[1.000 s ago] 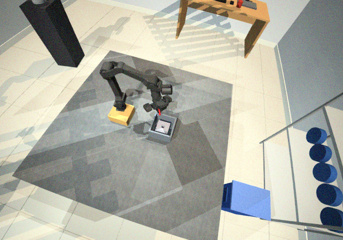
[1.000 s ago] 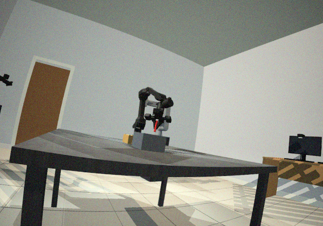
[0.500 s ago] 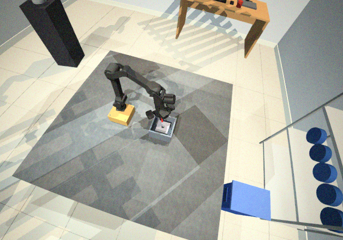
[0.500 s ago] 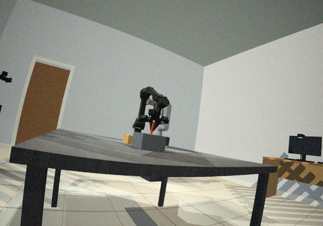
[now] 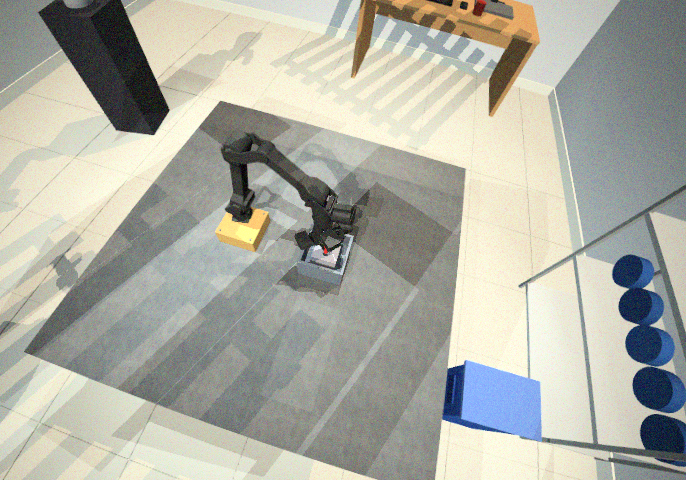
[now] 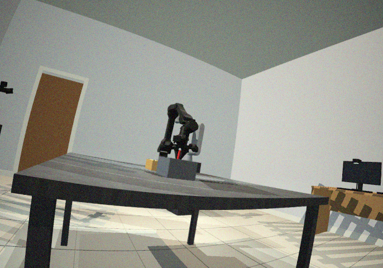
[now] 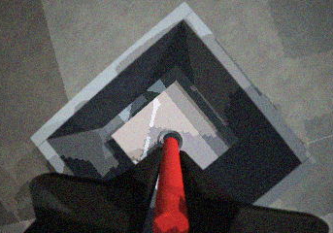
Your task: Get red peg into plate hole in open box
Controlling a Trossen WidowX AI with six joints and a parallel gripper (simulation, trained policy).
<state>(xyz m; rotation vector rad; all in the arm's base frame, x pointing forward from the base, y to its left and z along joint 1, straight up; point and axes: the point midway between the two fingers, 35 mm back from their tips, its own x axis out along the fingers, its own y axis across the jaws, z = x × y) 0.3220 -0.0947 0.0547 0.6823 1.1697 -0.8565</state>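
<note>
Now: gripper tip 1 cm below the red peg. The rest, counted from my gripper tip: grey box 6 cm below; then white plate 4 cm below.
</note>
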